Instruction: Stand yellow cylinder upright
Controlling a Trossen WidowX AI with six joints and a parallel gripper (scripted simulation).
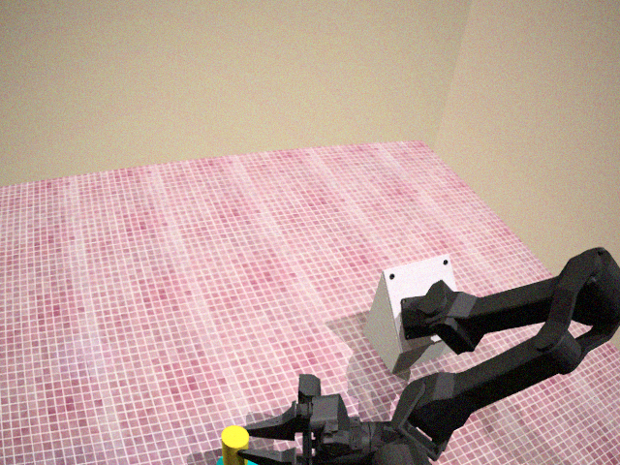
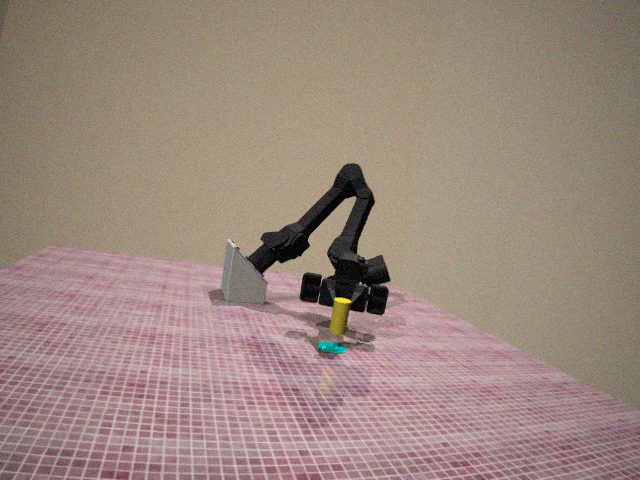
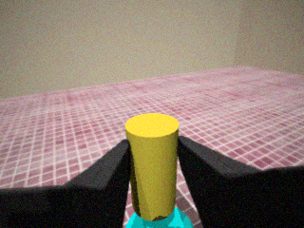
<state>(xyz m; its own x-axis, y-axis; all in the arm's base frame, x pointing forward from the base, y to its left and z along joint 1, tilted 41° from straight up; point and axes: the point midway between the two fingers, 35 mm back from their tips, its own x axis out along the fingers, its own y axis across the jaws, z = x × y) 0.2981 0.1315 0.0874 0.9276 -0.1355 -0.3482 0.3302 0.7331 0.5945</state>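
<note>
The cyan circle is 90 mm below my gripper tip. Also, from my gripper tip: yellow cylinder: 20 mm below.
</note>
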